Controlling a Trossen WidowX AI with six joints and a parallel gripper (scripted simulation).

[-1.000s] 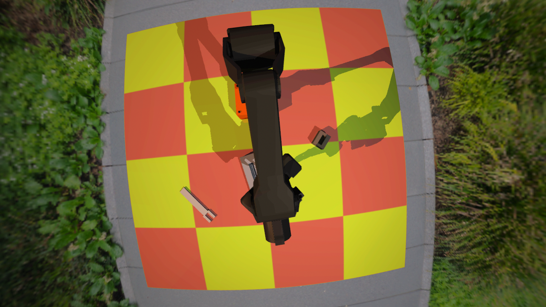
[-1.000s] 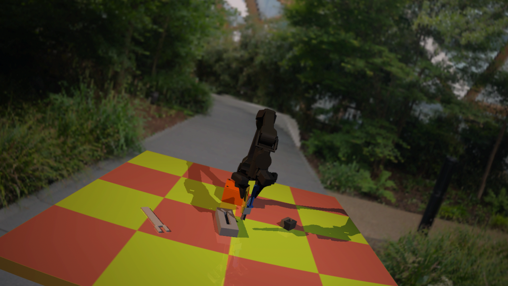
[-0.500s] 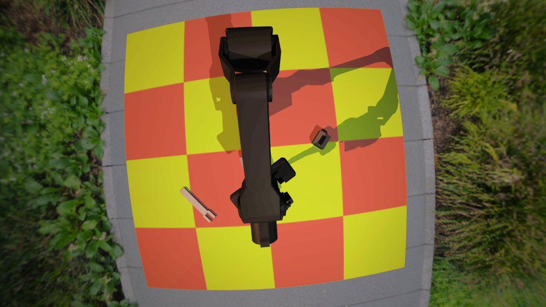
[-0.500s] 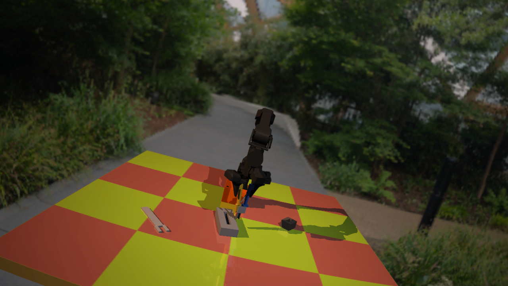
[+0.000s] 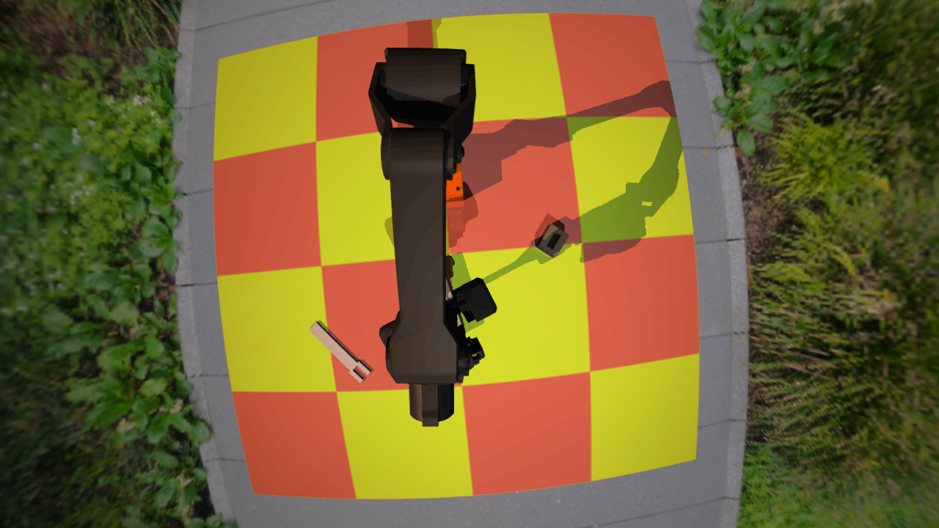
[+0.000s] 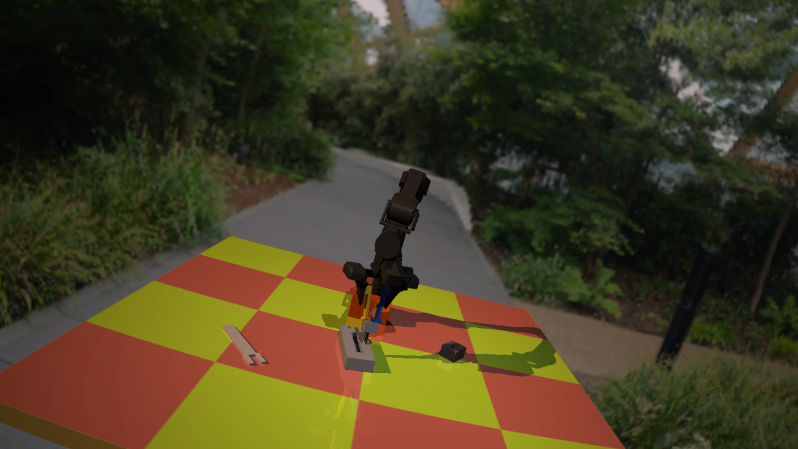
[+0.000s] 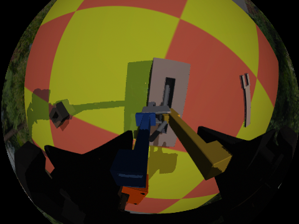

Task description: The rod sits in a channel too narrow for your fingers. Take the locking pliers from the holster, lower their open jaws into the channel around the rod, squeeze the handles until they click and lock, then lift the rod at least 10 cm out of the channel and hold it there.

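The grey channel block is 2 cm to the right of my gripper tip and 12 cm below it. The rest, counted from my gripper tip: holster: 10 cm behind, 27 cm to the left, 13 cm below; thin grey rod: 2 cm to the right, 13 cm below; yellow handle: 1 cm ahead, 2 cm to the right.
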